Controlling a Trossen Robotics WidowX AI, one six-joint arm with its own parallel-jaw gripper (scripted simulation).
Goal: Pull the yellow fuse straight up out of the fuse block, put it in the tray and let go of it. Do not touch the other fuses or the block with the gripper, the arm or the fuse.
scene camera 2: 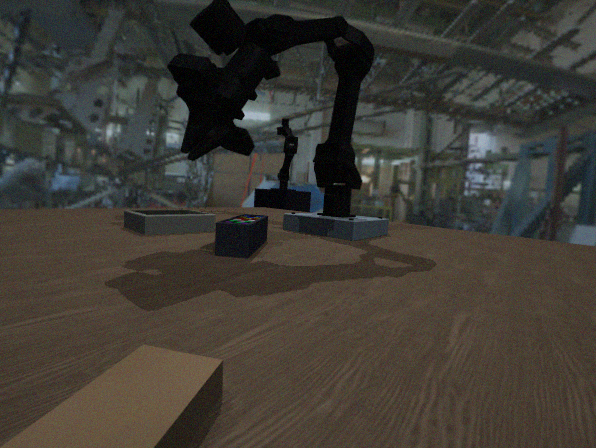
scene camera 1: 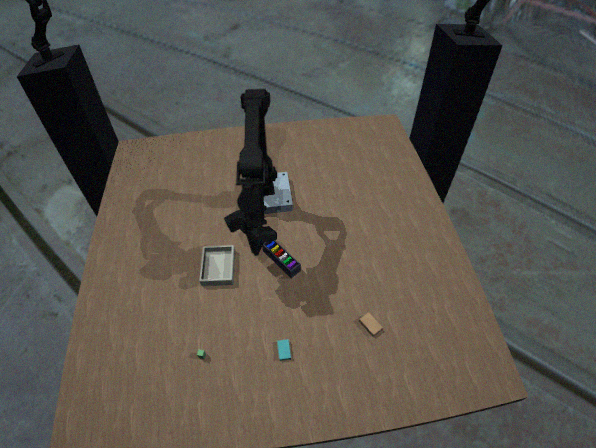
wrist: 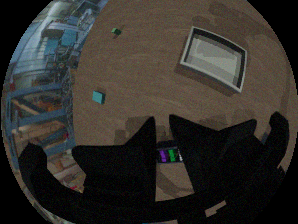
The pictures show: the gripper and a tray.
The gripper is seen too in scene camera 1 and in the wrist view.
